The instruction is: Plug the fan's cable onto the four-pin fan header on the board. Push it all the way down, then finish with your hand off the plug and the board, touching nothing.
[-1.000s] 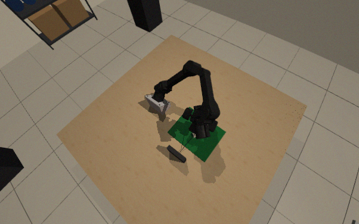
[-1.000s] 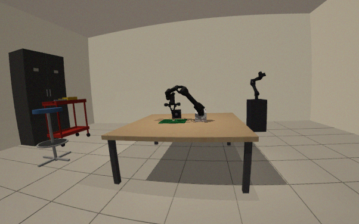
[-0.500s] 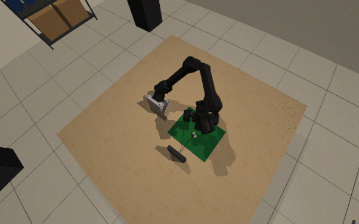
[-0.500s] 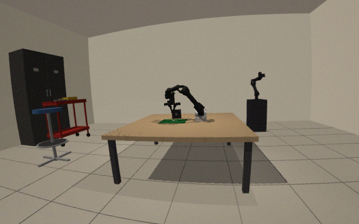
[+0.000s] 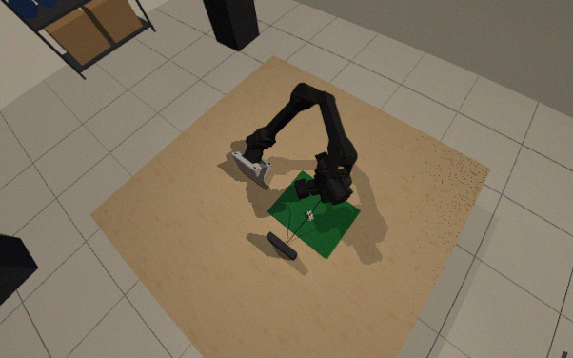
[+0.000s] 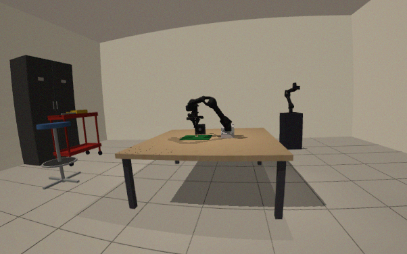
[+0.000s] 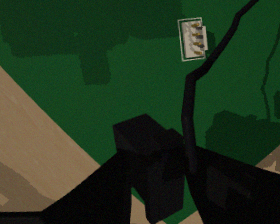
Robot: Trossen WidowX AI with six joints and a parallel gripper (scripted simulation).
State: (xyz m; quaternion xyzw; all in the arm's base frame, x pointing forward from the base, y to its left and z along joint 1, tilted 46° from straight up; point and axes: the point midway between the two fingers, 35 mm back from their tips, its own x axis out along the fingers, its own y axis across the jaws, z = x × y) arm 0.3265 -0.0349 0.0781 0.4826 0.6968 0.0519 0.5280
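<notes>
The green board is 14 cm below my gripper tip, 4 cm to the right of it and 1 cm ahead of it. Round my gripper tip: black fan 23 cm to the right, 7 cm below; black fan plug 1 cm to the left, 1 cm behind; white four-pin header 12 cm below, 7 cm to the right, 1 cm ahead.
</notes>
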